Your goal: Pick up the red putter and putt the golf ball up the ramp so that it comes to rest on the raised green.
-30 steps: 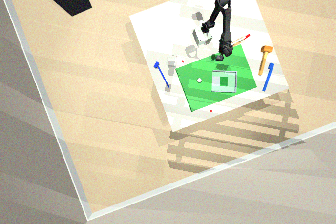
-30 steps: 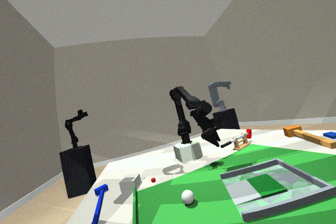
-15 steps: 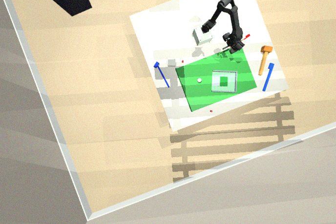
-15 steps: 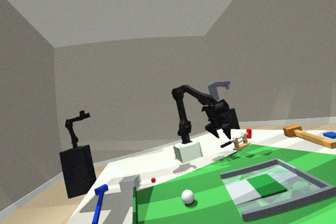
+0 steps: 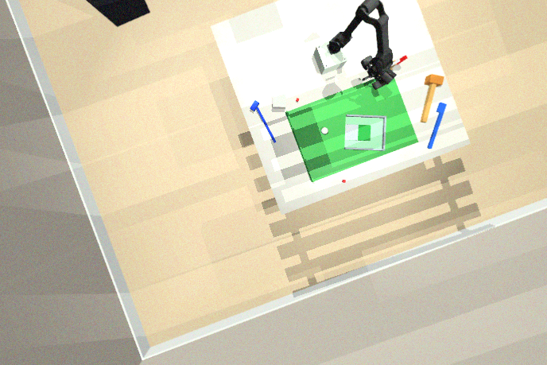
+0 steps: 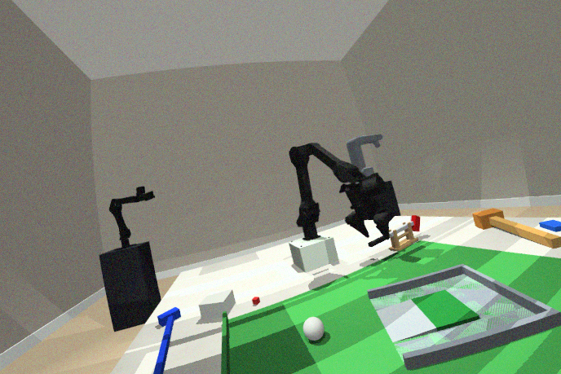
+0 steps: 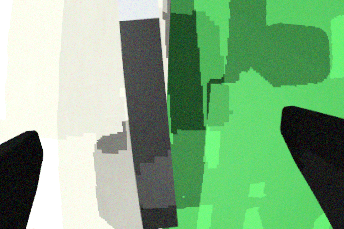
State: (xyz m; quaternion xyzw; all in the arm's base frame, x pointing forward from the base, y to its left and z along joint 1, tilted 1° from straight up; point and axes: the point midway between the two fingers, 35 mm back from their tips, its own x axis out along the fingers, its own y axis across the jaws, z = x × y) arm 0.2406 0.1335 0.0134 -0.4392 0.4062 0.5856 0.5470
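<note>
Now: gripper tip 130 mm to the right of the wooden stool, 40 mm above it and 10 mm past it. Round my gripper tip: white block (560 mm to the right, 100 mm behind, 50 mm below); white golf ball (370 mm to the right, 190 mm ahead, 50 mm below).
</note>
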